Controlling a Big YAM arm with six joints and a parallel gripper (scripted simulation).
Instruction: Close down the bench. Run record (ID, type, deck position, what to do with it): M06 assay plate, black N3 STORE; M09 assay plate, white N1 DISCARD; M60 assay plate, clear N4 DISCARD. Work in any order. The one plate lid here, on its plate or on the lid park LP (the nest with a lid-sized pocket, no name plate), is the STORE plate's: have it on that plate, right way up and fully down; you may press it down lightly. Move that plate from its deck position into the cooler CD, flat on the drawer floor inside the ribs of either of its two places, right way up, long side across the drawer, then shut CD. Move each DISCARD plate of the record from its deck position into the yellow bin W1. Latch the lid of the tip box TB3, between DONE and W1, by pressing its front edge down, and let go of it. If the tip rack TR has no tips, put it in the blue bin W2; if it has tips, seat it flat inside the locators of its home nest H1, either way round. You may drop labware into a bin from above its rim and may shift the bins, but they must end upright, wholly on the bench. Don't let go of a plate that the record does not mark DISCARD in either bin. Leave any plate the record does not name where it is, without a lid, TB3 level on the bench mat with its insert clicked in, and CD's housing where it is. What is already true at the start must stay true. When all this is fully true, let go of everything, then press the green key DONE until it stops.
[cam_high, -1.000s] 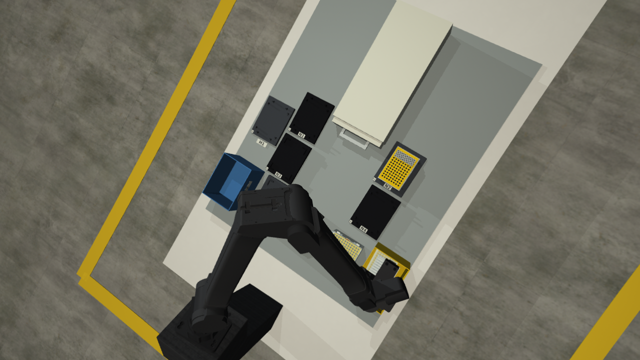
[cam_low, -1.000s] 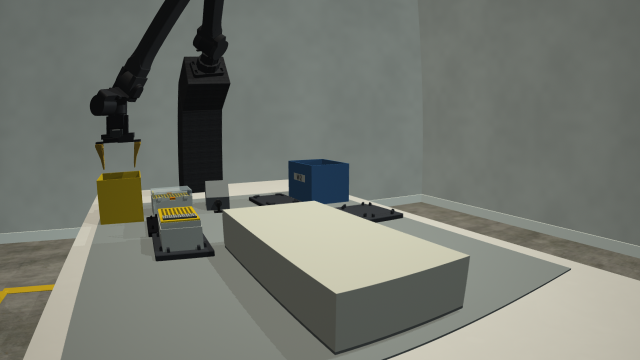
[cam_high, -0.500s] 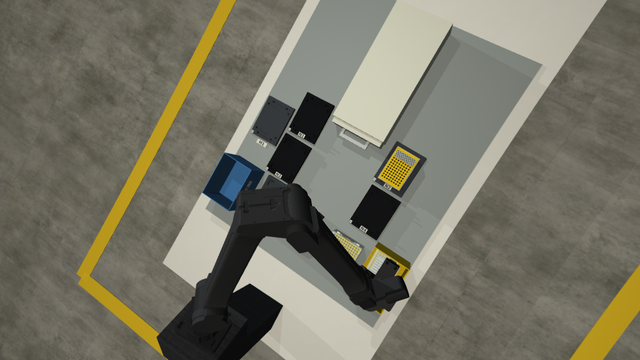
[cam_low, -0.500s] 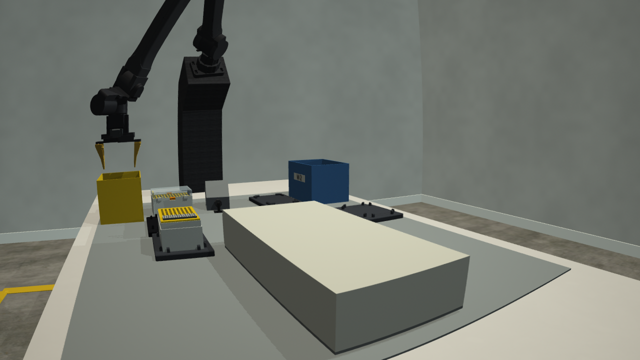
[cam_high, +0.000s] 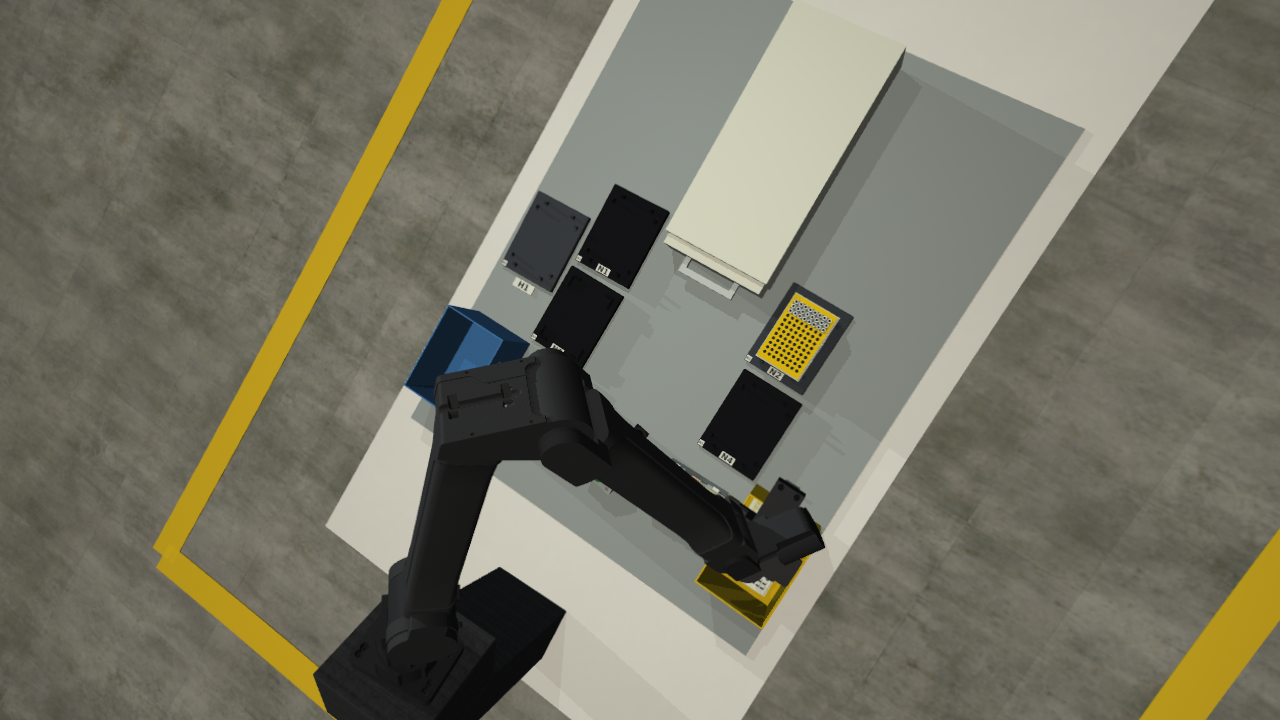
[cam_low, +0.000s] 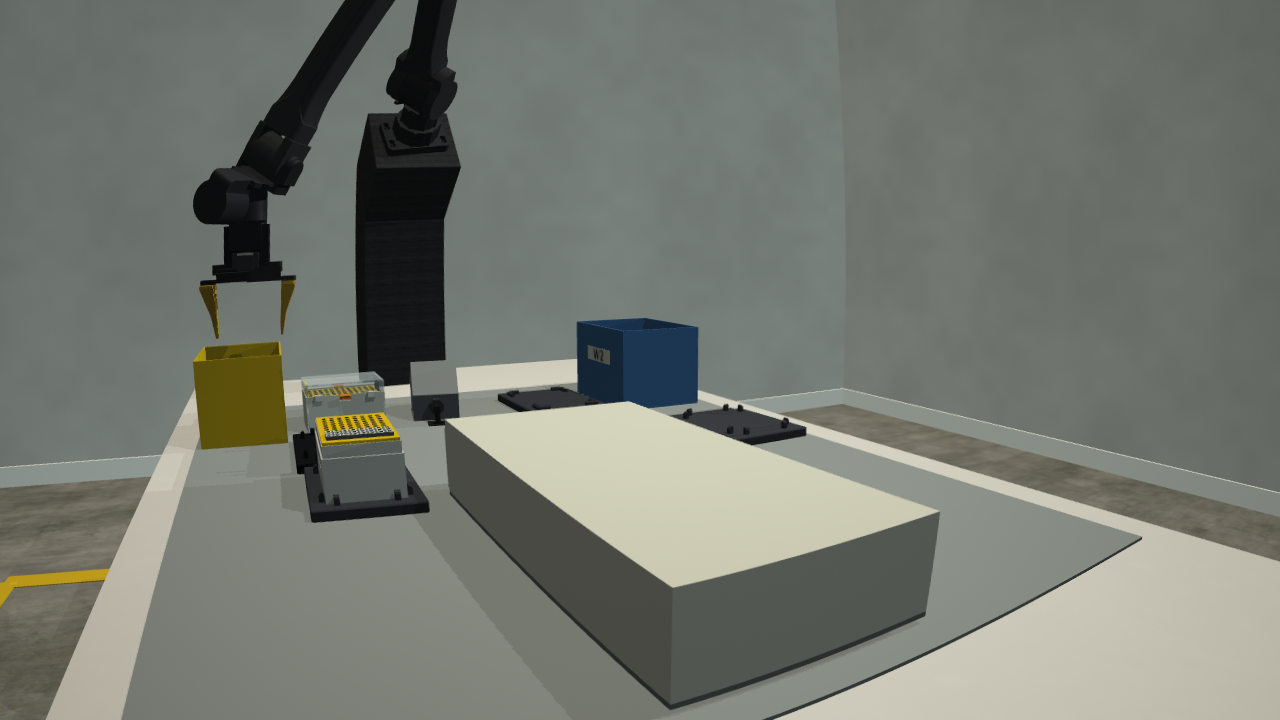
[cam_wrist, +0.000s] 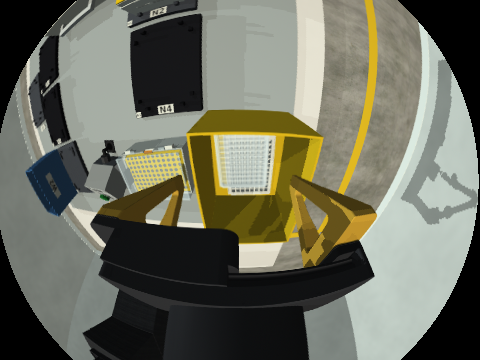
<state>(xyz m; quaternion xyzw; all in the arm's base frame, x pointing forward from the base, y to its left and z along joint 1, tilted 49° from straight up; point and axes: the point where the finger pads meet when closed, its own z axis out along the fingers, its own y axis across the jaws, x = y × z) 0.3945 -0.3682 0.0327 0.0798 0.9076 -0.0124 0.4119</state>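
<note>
My hand is 31 cm short of the yellow tip rack, 10 cm above it and 5 cm to the right of it. Also, from my hand: white plate (14 cm below, 7 cm behind, 1 cm to the right); clear plate (13 cm below, 4 cm behind); yellow bin W1 (12 cm below, 6 cm behind, 1 cm to the right).
</note>
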